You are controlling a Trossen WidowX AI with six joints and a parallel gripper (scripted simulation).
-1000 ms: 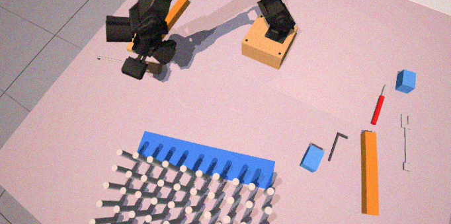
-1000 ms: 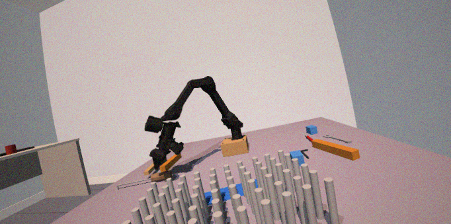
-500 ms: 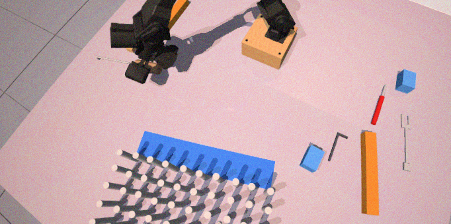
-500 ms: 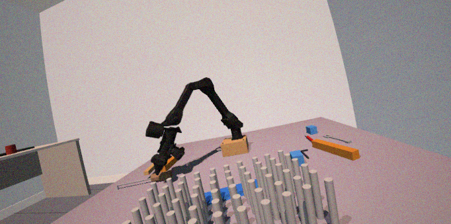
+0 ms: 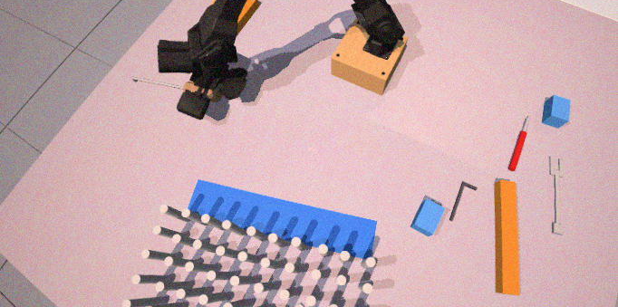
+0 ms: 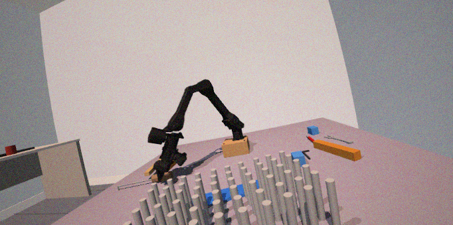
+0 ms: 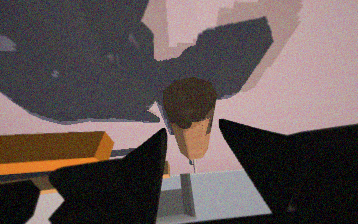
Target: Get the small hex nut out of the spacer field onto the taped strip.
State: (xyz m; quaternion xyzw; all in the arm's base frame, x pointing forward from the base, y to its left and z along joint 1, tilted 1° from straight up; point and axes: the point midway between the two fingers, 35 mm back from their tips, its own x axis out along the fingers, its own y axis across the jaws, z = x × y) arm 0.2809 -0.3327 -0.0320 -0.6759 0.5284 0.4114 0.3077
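Right now my gripper tip is 20 mm short of the tool with brown wooden handle and 100 mm to the left of it. The rest, counted from my gripper tip: blue taped strip (170 mm ahead, 330 mm to the left, 10 mm below); red screwdriver (260 mm behind, 730 mm to the left, 10 mm below); black hex key (60 mm behind, 650 mm to the left, 10 mm below).
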